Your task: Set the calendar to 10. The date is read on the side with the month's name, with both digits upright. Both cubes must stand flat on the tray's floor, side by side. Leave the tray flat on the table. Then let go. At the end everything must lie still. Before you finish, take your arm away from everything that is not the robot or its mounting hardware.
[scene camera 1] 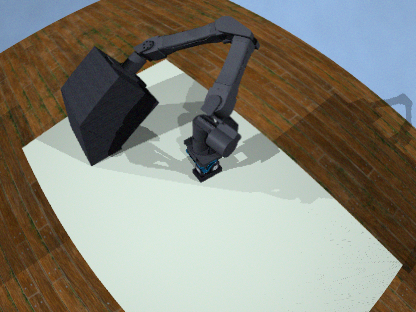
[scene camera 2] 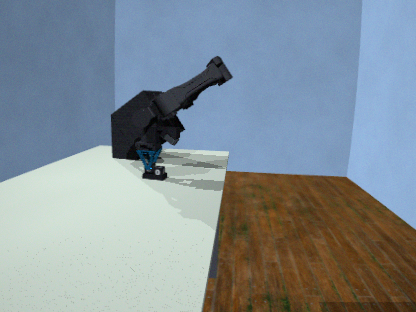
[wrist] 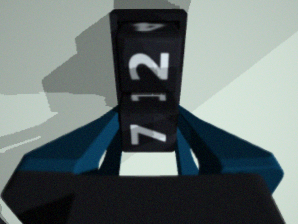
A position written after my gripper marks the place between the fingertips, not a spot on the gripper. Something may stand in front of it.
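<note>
Here is my gripper point(wrist: 148, 112). I can see a cube point(wrist: 148, 122) as well as the gripper.
</note>
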